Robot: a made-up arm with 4 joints.
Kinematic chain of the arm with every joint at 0, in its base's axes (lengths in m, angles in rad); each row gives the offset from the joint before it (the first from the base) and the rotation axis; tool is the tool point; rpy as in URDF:
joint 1: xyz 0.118 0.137 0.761 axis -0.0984 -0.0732 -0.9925
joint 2: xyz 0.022 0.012 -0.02 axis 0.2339 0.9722 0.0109
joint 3: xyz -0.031 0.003 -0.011 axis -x
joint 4: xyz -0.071 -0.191 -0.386 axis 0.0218 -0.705 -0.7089
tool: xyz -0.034 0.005 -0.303 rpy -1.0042 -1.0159 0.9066
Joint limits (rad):
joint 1: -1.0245..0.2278
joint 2: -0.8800..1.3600
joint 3: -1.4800..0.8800
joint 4: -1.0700..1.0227
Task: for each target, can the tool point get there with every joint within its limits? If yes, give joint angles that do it. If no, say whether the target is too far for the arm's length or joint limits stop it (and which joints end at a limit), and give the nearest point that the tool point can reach.
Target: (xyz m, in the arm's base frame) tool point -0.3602 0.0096 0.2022
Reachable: yes | joints -0.5575 0.3754 -0.3930 -0.5864
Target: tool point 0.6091 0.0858 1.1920
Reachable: no: joint limits stop it (at a limit: joint 1, joint 2, joint 3, joint 4) | nearest point 0.7629 -0.0437 0.6734 | short by 0.556 m
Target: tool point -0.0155 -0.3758 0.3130
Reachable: yes | joints -0.6812 0.9491 0.4510 0.7557
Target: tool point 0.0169 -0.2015 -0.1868
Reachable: no: too far | nearest point 0.0497 -0.1118 0.0504 | short by 0.256 m
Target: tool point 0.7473 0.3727 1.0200
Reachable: no: joint limits stop it (at a limit: joint 1, joint 2, joint 4) | nearest point 0.7753 0.0477 0.5983 | short by 0.533 m
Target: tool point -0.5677 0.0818 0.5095
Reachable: yes | joints -0.6007 0.9357 -0.5421 -0.0027
